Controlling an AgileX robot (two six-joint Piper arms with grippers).
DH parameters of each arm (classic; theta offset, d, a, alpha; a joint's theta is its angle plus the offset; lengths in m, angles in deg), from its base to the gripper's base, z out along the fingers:
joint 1: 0 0.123 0 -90
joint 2: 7.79 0 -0.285 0
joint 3: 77.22 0 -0.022 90
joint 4: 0 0.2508 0 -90
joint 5: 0 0 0.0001 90
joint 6: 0 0.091 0 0
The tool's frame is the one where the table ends.
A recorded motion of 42 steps. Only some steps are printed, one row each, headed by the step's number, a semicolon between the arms.
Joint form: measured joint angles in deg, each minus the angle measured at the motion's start. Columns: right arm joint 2, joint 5, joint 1, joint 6, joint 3, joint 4; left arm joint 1, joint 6, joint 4, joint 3, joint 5, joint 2.
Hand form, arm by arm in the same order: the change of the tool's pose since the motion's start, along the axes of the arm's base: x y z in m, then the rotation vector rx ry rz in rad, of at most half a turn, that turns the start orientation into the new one. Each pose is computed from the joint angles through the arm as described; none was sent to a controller.
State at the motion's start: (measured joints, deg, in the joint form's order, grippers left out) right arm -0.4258 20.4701 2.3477 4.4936 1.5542 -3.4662; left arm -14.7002 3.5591 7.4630 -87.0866 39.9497 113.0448
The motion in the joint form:
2: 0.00 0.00 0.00 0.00 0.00 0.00; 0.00 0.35 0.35 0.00 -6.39 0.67
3: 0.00 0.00 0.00 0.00 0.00 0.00; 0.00 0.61 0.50 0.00 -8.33 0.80
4: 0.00 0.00 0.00 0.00 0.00 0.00; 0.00 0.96 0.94 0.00 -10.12 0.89
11: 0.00 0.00 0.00 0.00 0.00 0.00; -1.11 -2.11 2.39 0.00 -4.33 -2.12
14: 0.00 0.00 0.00 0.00 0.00 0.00; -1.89 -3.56 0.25 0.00 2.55 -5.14
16: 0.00 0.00 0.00 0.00 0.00 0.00; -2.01 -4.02 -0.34 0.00 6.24 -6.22
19: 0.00 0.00 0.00 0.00 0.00 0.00; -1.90 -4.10 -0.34 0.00 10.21 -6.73
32: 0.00 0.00 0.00 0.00 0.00 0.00; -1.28 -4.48 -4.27 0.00 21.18 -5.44
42: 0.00 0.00 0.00 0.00 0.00 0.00; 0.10 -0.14 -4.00 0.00 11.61 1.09
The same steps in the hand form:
2: 0.0000 0.0000 0.0000 0.0000 0.0000 0.0000; 0.0092 -0.0032 0.0002 -0.0215 -0.0960 -0.0212
3: 0.0000 0.0000 0.0000 0.0000 0.0000 0.0000; 0.0118 -0.0041 0.0010 -0.0262 -0.1268 -0.0302
4: 0.0000 0.0000 0.0000 0.0000 0.0000 0.0000; 0.0141 -0.0047 0.0020 -0.0250 -0.1569 -0.0425
11: 0.0000 0.0000 0.0000 0.0000 0.0000 0.0000; 0.0002 -0.0072 0.0200 -0.0153 -0.1151 -0.0134
14: 0.0000 0.0000 0.0000 0.0000 0.0000 0.0000; -0.0166 -0.0092 0.0362 -0.0383 -0.0422 0.0245
16: 0.0000 0.0000 0.0000 0.0000 0.0000 0.0000; -0.0242 -0.0080 0.0410 -0.0361 0.0033 0.0408
19: 0.0000 0.0000 0.0000 0.0000 0.0000 0.0000; -0.0303 -0.0048 0.0418 -0.0164 0.0595 0.0534
32: 0.0000 0.0000 0.0000 0.0000 0.0000 0.0000; -0.0434 -0.0009 0.0267 -0.0136 0.2812 0.1062
42: 0.0000 0.0000 0.0000 0.0000 0.0000 0.0000; -0.0156 0.0014 -0.0155 -0.0009 0.2283 0.0475

